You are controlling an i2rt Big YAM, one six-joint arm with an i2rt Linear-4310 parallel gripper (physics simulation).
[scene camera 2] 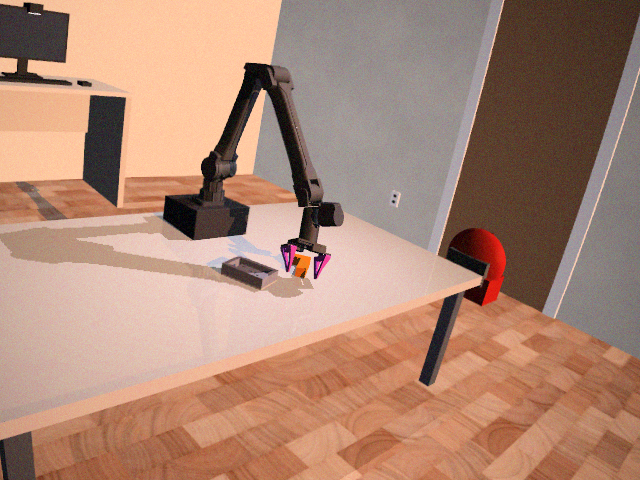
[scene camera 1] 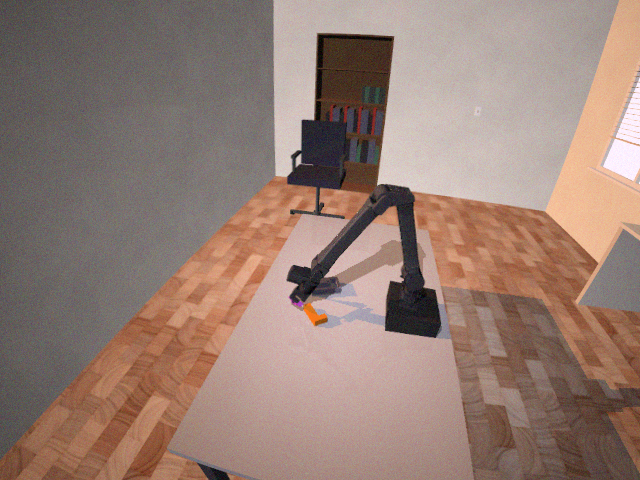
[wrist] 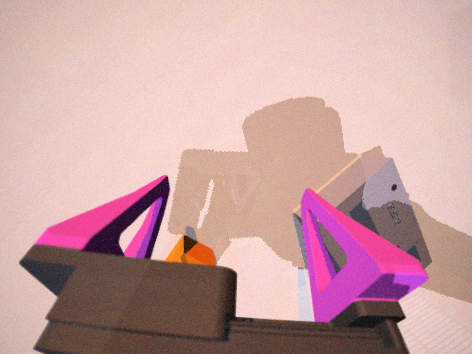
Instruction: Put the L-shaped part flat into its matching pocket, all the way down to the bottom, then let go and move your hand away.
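Pixels of known places: gripper, between the fingertips: (scene camera 2: 301, 275) (scene camera 1: 299, 296) (wrist: 236, 188); arm's base, origin of its link: (scene camera 2: 211, 202) (scene camera 1: 408, 299).
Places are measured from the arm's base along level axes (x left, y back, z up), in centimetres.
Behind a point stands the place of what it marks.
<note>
The orange L-shaped part (scene camera 1: 311, 313) {x 14.6, y -39.5, z -6.8 cm} (scene camera 2: 303, 265) {x 11.6, y -41.7, z -6.8 cm} (wrist: 204, 254) {x 9.3, y -43.0, z -8.2 cm} lies on the table, outside the pocket. In the wrist view part of it is hidden behind the gripper body. My gripper (scene camera 1: 297, 303) {x 6.0, y -48.2, z -6.6 cm} (scene camera 2: 301, 274) {x 6.0, y -48.2, z -6.6 cm} (wrist: 236, 188) {x 6.0, y -48.2, z -6.6 cm}, with pink fingers, is open and empty. It points down low over the table by the part, which shows between the fingers in scene camera 2. The grey pocket block (scene camera 1: 331, 285) {x -9.6, y -37.0, z -9.3 cm} (scene camera 2: 240, 276) {x -10.7, y -41.3, z -8.1 cm} (wrist: 382, 185) {x -6.4, y -45.6, z -6.2 cm} stands beside the part. It is partly behind the gripper in scene camera 1 and behind the right finger in the wrist view.
The table (scene camera 1: 336, 403) {x 49.9, y -18.9, z -9.8 cm} (scene camera 2: 129, 320) {x -47.2, y -52.5, z -9.8 cm} carries the black arm base (scene camera 1: 412, 315) {x 9.2, y 2.1, z -0.1 cm} (scene camera 2: 199, 222) {x -8.7, y -9.4, z -3.5 cm}, on the far side from the gripper in scene camera 1. A dark office chair (scene camera 1: 323, 142) stands past the table's far end. A red ball-shaped object (scene camera 2: 480, 245) stands beyond the right edge.
</note>
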